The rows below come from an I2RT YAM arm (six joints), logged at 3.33 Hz.
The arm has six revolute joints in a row. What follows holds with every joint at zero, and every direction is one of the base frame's.
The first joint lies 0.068 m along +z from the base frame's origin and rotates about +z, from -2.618 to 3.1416 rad.
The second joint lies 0.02 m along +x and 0.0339 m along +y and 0.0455 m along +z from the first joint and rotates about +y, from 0 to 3.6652 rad.
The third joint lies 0.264 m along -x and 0.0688 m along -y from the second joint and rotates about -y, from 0 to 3.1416 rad.
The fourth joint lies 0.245 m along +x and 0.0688 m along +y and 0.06 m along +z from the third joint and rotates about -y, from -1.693 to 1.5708 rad.
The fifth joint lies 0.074 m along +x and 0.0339 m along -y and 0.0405 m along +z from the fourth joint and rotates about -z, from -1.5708 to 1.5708 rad.
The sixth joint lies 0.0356 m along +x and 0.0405 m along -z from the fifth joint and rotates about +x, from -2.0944 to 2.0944 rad.
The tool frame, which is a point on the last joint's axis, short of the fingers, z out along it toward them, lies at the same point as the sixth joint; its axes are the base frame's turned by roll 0, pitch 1.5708 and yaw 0 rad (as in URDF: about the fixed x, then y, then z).
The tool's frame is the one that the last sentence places.
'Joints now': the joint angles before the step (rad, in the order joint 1, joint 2, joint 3, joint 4, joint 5, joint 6). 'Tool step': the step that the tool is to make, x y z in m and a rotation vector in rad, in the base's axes. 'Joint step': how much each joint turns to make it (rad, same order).
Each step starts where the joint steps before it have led.
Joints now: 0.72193 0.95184 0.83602 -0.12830 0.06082 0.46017
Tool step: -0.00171 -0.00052 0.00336 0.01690 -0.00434 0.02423
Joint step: -0.00096 -0.00764 0.00447 0.00213 -0.02679 0.00364
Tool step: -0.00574 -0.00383 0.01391 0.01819 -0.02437 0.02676
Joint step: 0.00000 -0.02431 0.03389 -0.02771 -0.02563 -0.00807
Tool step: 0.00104 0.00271 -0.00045 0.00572 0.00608 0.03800
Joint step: -0.00019 0.01048 0.00227 0.00742 -0.03908 0.00057
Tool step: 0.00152 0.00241 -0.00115 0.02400 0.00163 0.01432
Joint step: 0.00096 0.00804 -0.00830 0.03160 -0.01677 0.01620
